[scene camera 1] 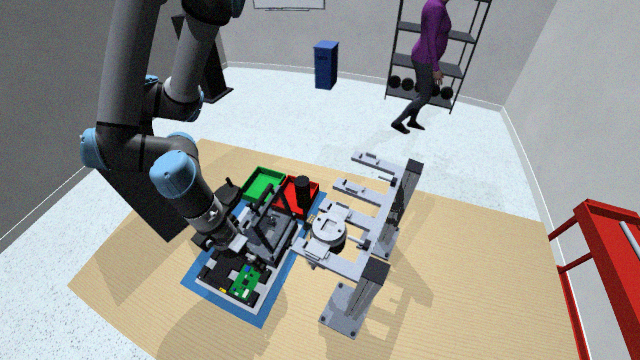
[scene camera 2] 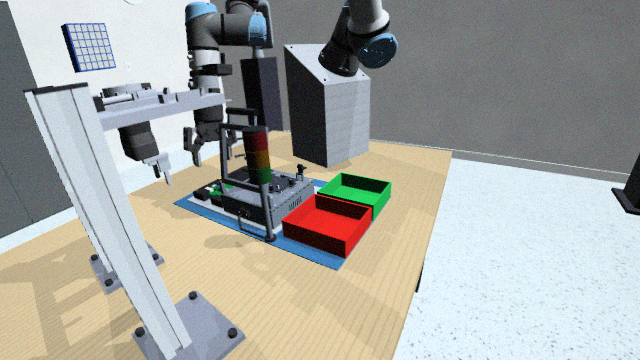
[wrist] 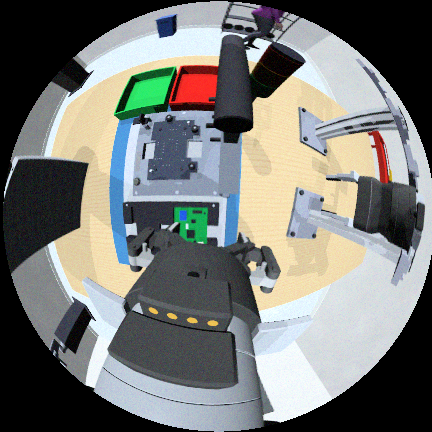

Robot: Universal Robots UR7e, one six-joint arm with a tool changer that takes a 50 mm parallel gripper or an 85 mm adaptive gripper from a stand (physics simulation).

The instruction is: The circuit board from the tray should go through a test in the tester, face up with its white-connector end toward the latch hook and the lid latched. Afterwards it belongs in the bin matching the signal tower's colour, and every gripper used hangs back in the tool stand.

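Places are measured from the arm's base along level axes (x right, y back, z down), in metres.
Pixels of known places: arm's base at its link origin: [scene camera 2: 337, 65].
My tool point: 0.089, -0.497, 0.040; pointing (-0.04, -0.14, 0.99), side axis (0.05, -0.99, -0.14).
Note:
For each thing: its top centre in the pictures, then the offset to it from my tool point, as dx, dy, dz. "pt": a spot on its surface instead.
- green circuit board at its top centre: [wrist: 190, 232] [scene camera 2: 221, 187] [scene camera 1: 245, 280] +0.027, +0.004, +0.274
- black tray at a spot on its surface: [wrist: 150, 209] pt -0.015, +0.097, +0.284
- tester at a spot on its surface: [wrist: 205, 182] pt -0.081, -0.017, +0.242
- tester's lid at a spot on its surface: [scene camera 2: 224, 155] pt -0.089, -0.041, +0.136
- dark nest at its top centre: [wrist: 169, 147] [scene camera 2: 271, 180] [scene camera 1: 257, 227] -0.140, +0.055, +0.233
- latch hook at its top centre: [wrist: 135, 116] [scene camera 2: 301, 163] -0.194, +0.123, +0.195
- signal tower at a spot on its surface: [wrist: 277, 67] [scene camera 1: 297, 192] pt -0.227, -0.068, +0.073
The green circuit board [scene camera 1: 245, 282] [wrist: 192, 220] lies face up in the black tray [wrist: 150, 209], its white-connector end away from the tester [scene camera 2: 247, 207] [wrist: 205, 182]. My gripper [scene camera 2: 214, 157], the adaptive one, is open and empty above the tray, its fingers wide apart at either side in the wrist view. The tester's lid [scene camera 2: 224, 155] stands raised. The dark nest [wrist: 172, 150] holds no board. The latch hook [scene camera 2: 301, 170] [wrist: 143, 120] is at the bin-side end. The signal tower [scene camera 1: 302, 190] [scene camera 2: 258, 155] [wrist: 277, 67] has red, amber and green segments; none looks clearly lit.
The green bin [scene camera 1: 262, 184] [scene camera 2: 355, 190] [wrist: 146, 92] and red bin [scene camera 1: 287, 197] [scene camera 2: 327, 225] [wrist: 195, 87] stand beyond the tester. The parallel gripper [scene camera 2: 164, 176] hangs in the tool stand [scene camera 1: 412, 180] [scene camera 2: 100, 200]. A person [scene camera 1: 431, 40] walks in the background.

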